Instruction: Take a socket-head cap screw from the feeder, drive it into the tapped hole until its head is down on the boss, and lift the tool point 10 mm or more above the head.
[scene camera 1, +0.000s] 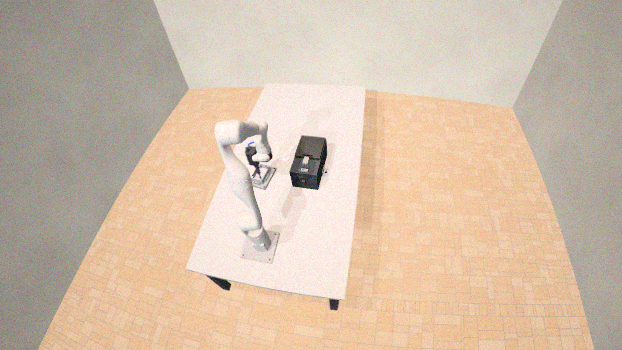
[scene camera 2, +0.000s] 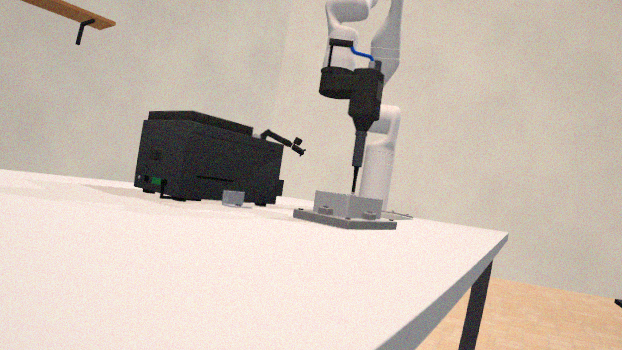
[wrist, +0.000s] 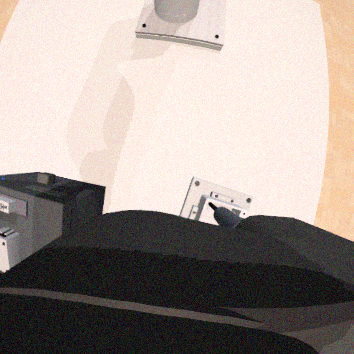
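The screwdriver (scene camera 1: 258, 173) (scene camera 2: 354, 191) (wrist: 212, 205) points down, with its thin black bit tip at the top face of the light grey block (scene camera 2: 332, 202). A small pale spot shows at the tip in scene camera 2; I cannot tell whether it is a screw head, nor whether the tip touches it. The tapped hole is not distinguishable. The block sits on a grey fixture plate (scene camera 1: 271, 175) (scene camera 2: 370, 226) (wrist: 189, 200). The black box-shaped screw feeder (scene camera 1: 312, 147) (scene camera 2: 215, 160) (wrist: 82, 210) stands apart from the fixture. Screws in the feeder cannot be made out.
A black jointed arm (scene camera 2: 281, 138) sticks out from the feeder's top towards the fixture. A small grey bracket (scene camera 2: 233, 198) stands beside the feeder. The robot's base plate (scene camera 1: 250, 253) (wrist: 175, 39) is on the white table (scene camera 1: 310, 265) (scene camera 2: 200, 280). A wooden shelf (scene camera 2: 65, 12) hangs on the wall.
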